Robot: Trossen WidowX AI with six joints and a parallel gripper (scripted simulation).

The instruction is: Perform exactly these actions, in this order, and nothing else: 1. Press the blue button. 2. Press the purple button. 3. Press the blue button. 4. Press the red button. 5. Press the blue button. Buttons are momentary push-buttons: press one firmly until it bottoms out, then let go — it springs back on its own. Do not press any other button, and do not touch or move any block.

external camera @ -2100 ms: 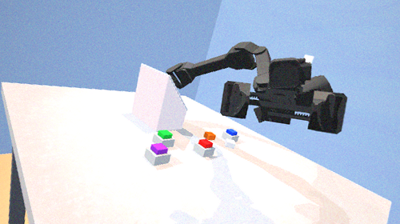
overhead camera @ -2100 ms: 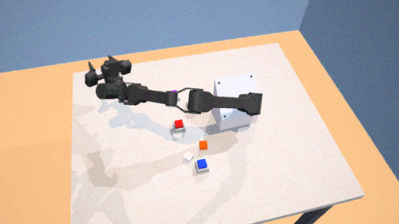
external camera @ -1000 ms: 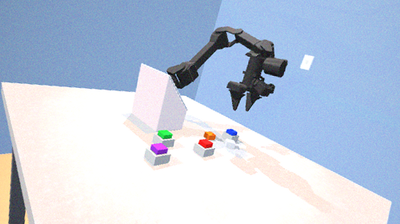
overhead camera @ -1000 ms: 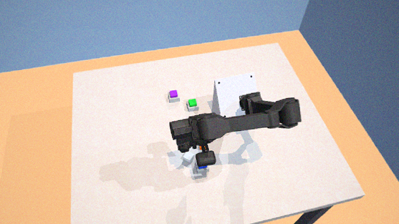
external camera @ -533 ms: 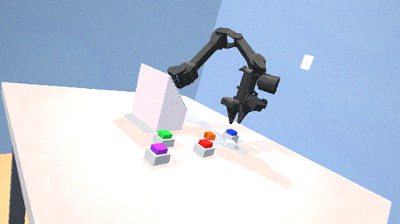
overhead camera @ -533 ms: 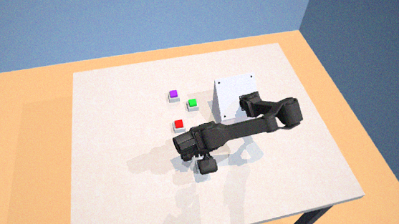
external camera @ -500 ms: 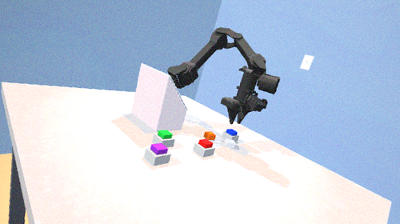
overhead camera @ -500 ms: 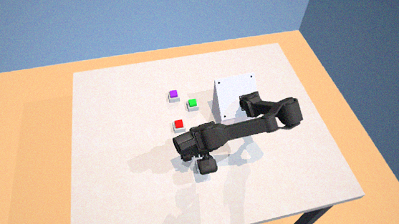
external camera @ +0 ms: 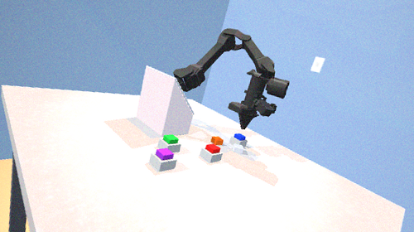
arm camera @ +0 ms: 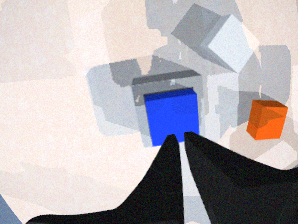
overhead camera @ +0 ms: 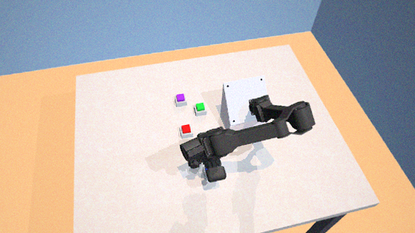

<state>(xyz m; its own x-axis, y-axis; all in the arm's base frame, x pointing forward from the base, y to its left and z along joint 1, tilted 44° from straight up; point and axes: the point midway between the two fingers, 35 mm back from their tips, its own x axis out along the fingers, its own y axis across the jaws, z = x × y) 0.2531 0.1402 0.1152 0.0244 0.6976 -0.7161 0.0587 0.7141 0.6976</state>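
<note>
Now: the blue button 3 cm below my gripper tip. Round my gripper tip: white block (4 cm ahead, 6 cm to the right, 5 cm below); then red button (4 cm ahead, 21 cm to the right, 3 cm below); then orange block (3 cm behind, 9 cm to the right, 5 cm below).
</note>
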